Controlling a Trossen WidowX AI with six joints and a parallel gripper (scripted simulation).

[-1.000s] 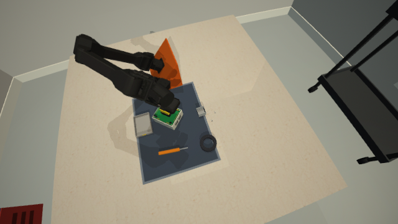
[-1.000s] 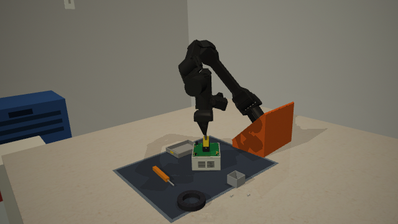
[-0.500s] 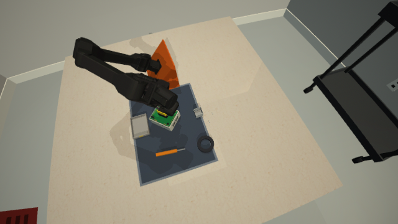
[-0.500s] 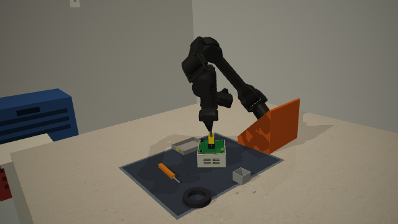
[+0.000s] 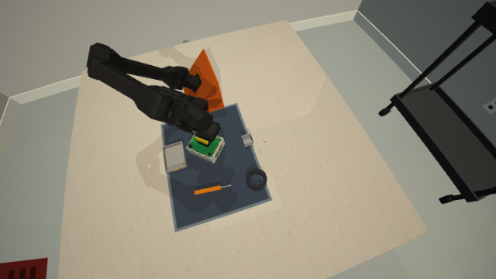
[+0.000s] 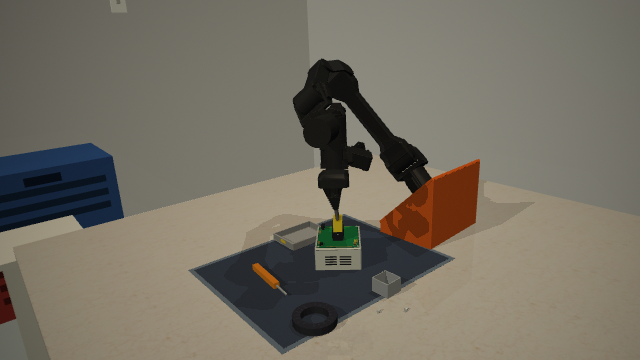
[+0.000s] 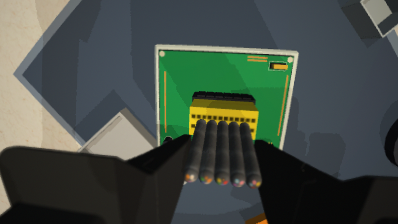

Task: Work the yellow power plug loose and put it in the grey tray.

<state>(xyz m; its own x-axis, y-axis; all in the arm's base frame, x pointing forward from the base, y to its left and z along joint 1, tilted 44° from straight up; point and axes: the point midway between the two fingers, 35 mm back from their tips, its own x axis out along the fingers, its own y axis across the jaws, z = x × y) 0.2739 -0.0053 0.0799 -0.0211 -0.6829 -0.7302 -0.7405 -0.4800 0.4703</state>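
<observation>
Right now the yellow power plug is 30 mm below my gripper tip. From my gripper tip the other things lie so: dark mat: 120 mm below, 50 mm ahead.
</observation>
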